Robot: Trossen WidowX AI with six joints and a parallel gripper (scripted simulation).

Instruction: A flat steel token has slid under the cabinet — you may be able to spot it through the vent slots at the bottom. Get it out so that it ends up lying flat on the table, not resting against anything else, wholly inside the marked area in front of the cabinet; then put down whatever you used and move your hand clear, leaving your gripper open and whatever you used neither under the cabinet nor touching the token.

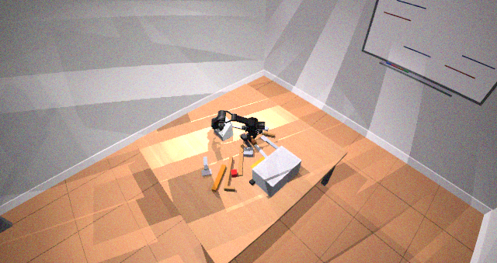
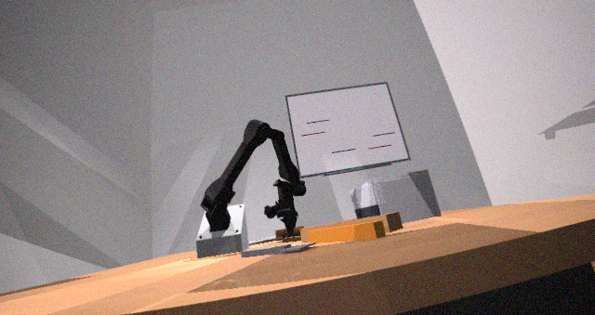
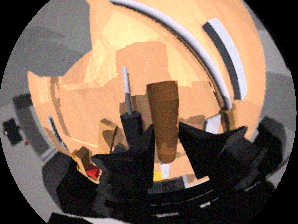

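Now: gripper tip 9 cm short of the grey block, 10 cm to the left of it and 1 cm below it. The rest, counted from my gripper tip: thin wooden stick: 10 cm ahead, 18 cm to the right, 1 cm below; then red block: 18 cm ahead, 31 cm to the right, 1 cm above; then grey bar: 9 cm behind, 16 cm to the left.
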